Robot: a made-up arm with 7 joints.
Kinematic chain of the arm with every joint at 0, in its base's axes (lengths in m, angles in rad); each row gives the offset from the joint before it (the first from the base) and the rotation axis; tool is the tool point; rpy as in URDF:
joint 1: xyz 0 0 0.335 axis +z
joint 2: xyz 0 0 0 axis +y
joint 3: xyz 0 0 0.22 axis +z
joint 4: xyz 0.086 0 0 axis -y
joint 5: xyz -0.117 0 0.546 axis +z
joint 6: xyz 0 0 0 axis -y
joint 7: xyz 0.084 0 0 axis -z
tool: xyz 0 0 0 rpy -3.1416 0 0
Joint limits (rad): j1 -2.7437..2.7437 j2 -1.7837..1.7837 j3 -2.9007..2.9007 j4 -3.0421..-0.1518 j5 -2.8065..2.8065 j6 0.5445..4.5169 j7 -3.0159..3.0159
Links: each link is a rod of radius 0.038 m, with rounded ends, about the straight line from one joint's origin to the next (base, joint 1, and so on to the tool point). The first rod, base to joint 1, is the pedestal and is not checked.
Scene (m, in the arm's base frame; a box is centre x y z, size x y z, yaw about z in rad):
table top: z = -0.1
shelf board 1: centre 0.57 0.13 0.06 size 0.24 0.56 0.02 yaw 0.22
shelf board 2: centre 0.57 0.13 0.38 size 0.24 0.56 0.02 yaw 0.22
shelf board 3: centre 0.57 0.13 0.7 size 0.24 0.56 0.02 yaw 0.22
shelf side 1: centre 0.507 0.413 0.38 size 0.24 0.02 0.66 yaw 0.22
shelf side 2: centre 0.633 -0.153 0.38 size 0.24 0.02 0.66 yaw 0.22
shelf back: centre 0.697 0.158 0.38 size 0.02 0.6 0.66 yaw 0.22
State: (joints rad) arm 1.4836 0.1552 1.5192 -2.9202 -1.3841 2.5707 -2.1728
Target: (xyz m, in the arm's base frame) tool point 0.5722 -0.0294 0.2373
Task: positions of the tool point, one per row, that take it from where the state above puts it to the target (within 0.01 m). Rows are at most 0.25 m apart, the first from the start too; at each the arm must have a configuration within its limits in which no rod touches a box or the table.
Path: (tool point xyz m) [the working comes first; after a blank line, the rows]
Joints at the target: -0.1285 -0.1606 -0.0320 -2.5158 -1.2948 2.4390 -2.1728
Straight joint move there: touches shelf side 1.

1: -0.2903 0.1312 -0.0060
2: -0.1415 0.2726 0.0004
3: 0.0487 0.3199 0.0328
4: 0.2284 0.2685 0.0840
5: 0.3080 0.2795 0.1251
6: 0.4111 0.2370 0.1688
7: 0.5097 0.1319 0.2073
8: 0.5722 -0.0294 0.2373

